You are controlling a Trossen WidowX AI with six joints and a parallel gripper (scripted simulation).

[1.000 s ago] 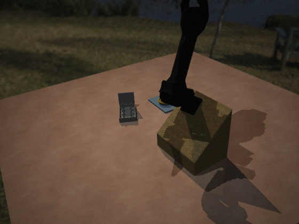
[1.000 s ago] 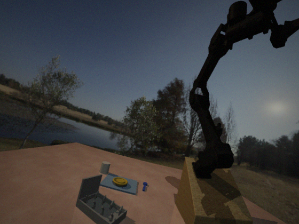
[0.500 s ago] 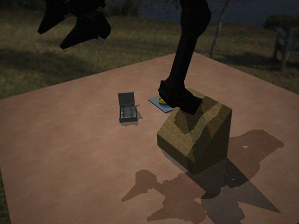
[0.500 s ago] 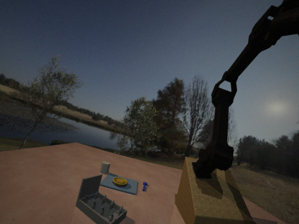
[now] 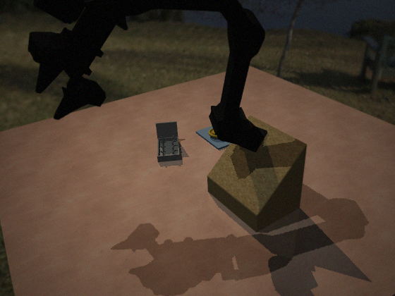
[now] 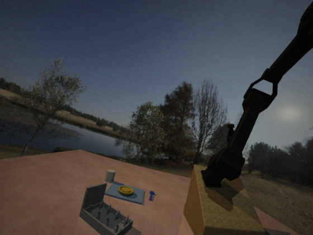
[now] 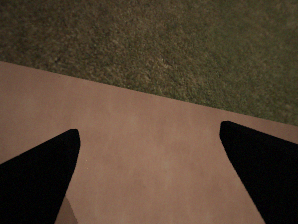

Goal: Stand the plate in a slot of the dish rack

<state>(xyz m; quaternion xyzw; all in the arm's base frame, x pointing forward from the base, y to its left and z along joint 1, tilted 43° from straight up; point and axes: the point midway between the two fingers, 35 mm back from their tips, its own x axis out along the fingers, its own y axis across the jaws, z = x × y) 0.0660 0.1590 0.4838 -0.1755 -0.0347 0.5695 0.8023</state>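
The yellow plate lies 590 mm to the right of my gripper tip, 360 mm below it and 190 mm ahead of it. Round my gripper tip: blue spoon: 620 mm to the right, 370 mm below, 70 mm ahead; grey dish rack: 400 mm to the right, 350 mm below, 230 mm ahead; pale cup: 690 mm to the right, 350 mm below, 280 mm ahead.
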